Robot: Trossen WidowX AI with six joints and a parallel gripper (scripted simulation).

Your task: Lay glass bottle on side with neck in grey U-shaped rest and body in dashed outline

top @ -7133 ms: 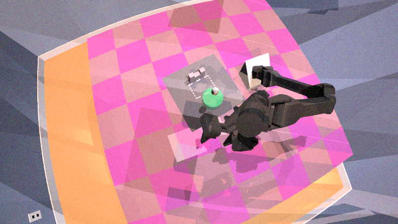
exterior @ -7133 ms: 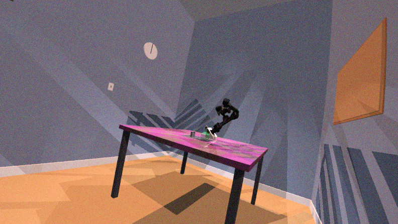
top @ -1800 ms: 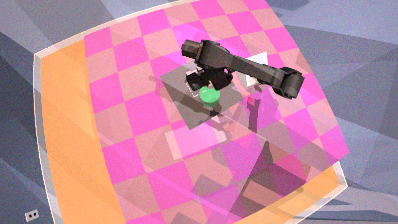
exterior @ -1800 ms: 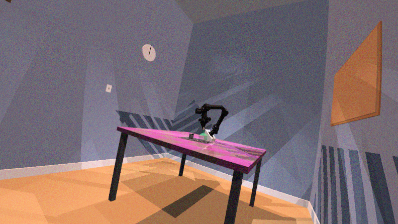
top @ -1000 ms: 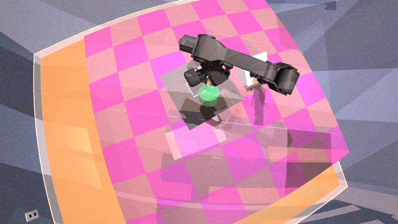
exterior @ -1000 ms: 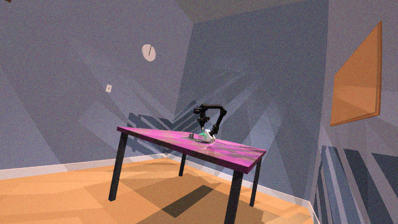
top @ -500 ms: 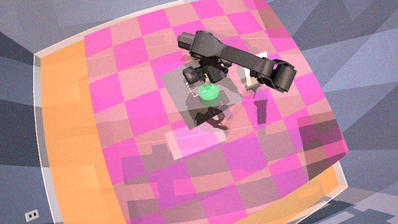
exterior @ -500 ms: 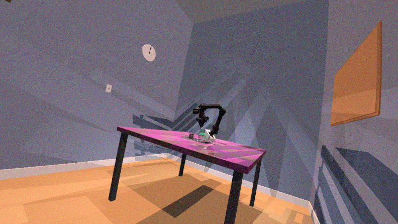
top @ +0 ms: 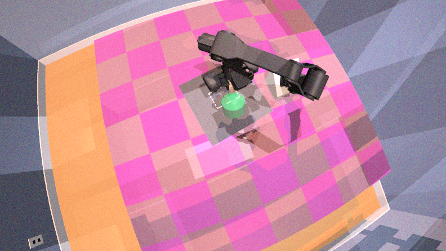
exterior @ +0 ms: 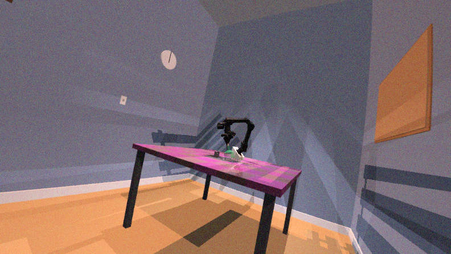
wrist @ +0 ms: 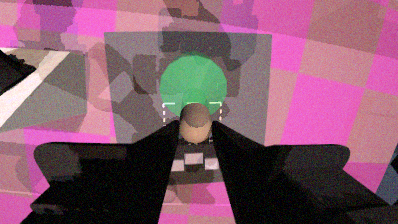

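The glass bottle is 20 mm to the left of my gripper tip and 50 mm below it. The rest, counted from my gripper tip: dark grey mat 10 mm ahead, 20 mm to the right, 140 mm below.
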